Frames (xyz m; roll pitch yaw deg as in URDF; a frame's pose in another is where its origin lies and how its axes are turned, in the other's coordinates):
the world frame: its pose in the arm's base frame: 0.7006 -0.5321 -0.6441 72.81 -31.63 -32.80
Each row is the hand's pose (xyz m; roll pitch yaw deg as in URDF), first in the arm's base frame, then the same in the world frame.
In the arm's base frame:
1: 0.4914 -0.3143 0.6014 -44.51 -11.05 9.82
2: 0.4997 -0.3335 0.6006 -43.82 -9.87 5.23
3: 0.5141 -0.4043 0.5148 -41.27 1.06 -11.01
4: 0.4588 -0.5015 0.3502 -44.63 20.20 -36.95
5: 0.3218 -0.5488 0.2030 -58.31 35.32 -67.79
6: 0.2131 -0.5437 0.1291 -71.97 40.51 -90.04
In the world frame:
1: 0.4030 1.1809 0.2923 -101.21 44.31 -0.76
2: 0.4174 1.1681 0.3006 -104.45 41.07 -5.33
3: 0.4153 1.0578 0.3205 -114.98 30.21 -25.38
4: 0.3343 0.8878 0.3848 -122.53 9.62 -51.34
5: 0.1808 0.7792 0.4706 -121.07 -11.41 -74.26
6: 0.0619 0.7502 0.5187 -116.47 -22.56 -89.40

